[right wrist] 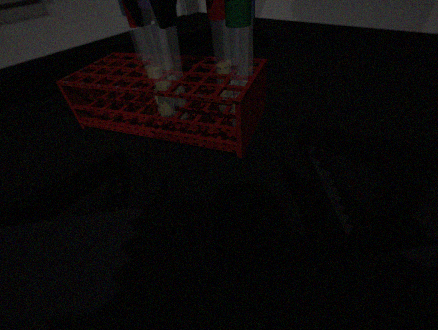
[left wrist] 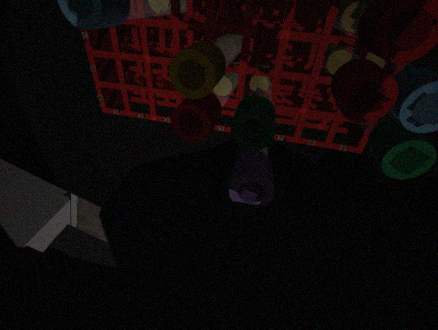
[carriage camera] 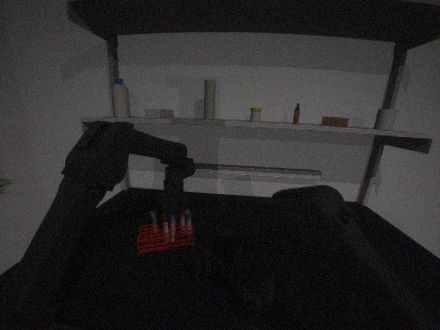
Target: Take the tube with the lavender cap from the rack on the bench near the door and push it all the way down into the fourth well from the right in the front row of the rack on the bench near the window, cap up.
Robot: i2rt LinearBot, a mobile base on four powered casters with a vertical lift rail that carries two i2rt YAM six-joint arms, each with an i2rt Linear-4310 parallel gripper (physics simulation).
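Places are measured from the left arm's base along level axes (x ahead, y left, z up), in metres.
Where they show: left gripper, fingertip midpoint: (right wrist: 155, 26) (left wrist: 253, 151) (carriage camera: 173, 222); right gripper, fingertip midpoint: (right wrist: 212, 146) (carriage camera: 198, 243).
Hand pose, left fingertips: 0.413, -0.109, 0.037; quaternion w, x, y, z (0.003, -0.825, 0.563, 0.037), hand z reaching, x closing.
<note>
After its pixels a point has its place, as x, y, z.
The lavender-capped tube (carriage camera: 173, 228) @(0.404, -0.113, 0.019) (left wrist: 251, 187) @(0.417, -0.110, 0.069) is upright, cap up, between the fingers of my left gripper (carriage camera: 173, 213) (right wrist: 148, 12) @(0.413, -0.109, 0.037), which is shut on it. The tube is at the front part of a red rack (carriage camera: 167, 246) @(0.389, -0.091, -0.052) (left wrist: 111, 112) @(0.355, -0.007, -0.009) (right wrist: 239, 130) @(0.423, -0.182, -0.036), with its lower end down among the rack's grid. Which well it is at, and how deep, I cannot tell; dark fingers and neighbouring tubes hide part of it. My right gripper (right wrist: 212, 146) @(0.365, -0.212, -0.002) is open and empty, low in front of the rack, and very dark. A second rack does not show.
Near the held tube stand a green-capped tube (left wrist: 253, 122) @(0.435, -0.098, 0.053), a red-capped one (left wrist: 194, 120) @(0.423, -0.076, 0.053) and a yellow-capped one (left wrist: 194, 72) @(0.442, -0.069, 0.053). More red, blue and green caps stand at both sides. A shelf (carriage camera: 240, 123) @(0.580, -0.331, 0.384) with bottles and boxes runs behind the dark bench.
</note>
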